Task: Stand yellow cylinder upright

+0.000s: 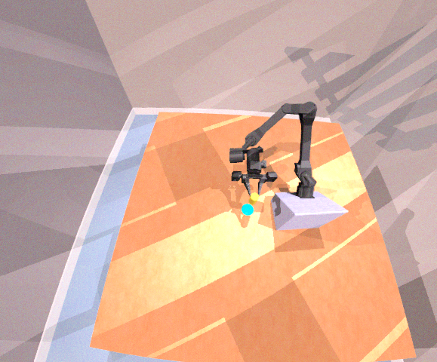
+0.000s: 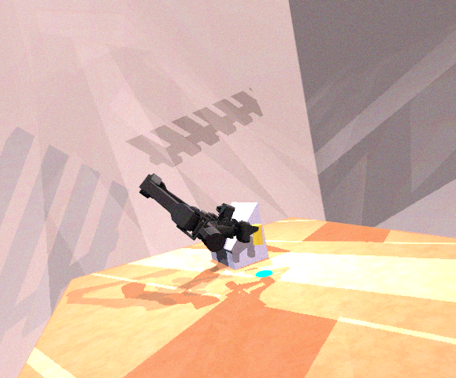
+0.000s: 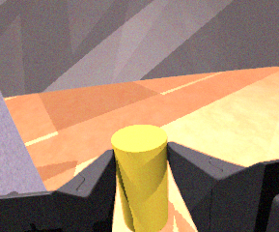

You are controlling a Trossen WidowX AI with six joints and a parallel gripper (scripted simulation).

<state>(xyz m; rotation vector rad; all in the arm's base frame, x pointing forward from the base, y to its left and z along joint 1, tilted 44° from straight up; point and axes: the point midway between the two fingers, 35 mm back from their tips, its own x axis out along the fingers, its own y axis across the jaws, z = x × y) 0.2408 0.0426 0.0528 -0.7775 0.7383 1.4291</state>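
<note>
My gripper tip is now 160 mm above the cyan circle. From my gripper tip the other things lie so: yellow tall cylinder (20 mm below).
</note>
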